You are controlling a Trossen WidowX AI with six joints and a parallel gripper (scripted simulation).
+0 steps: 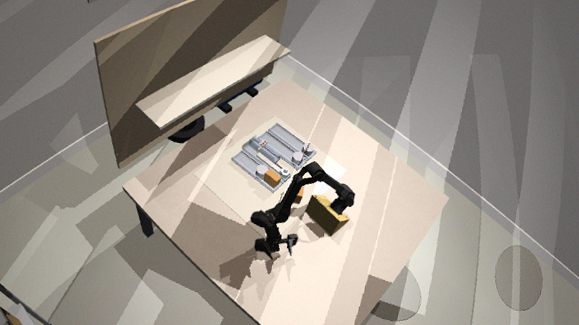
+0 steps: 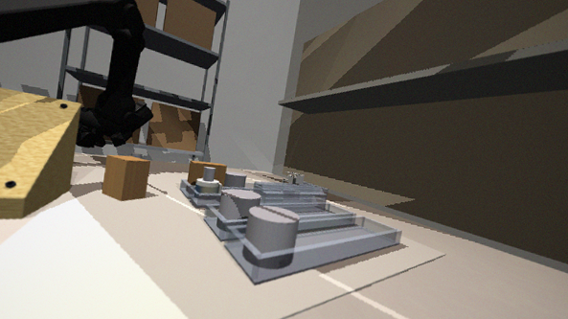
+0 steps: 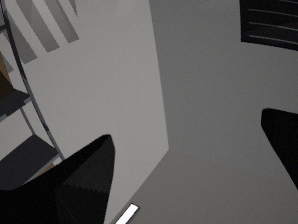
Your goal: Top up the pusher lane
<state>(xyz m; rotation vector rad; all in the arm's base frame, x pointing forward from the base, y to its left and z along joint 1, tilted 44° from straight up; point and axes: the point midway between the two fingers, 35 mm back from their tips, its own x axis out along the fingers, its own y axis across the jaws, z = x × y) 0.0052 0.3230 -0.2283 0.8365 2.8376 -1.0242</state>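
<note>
The brown box is 370 mm ahead of my gripper tip, 320 mm to the right of it and 110 mm below it. From my gripper tip the other things lie so: shelf board: 860 mm ahead, 340 mm to the right, 220 mm above.
</note>
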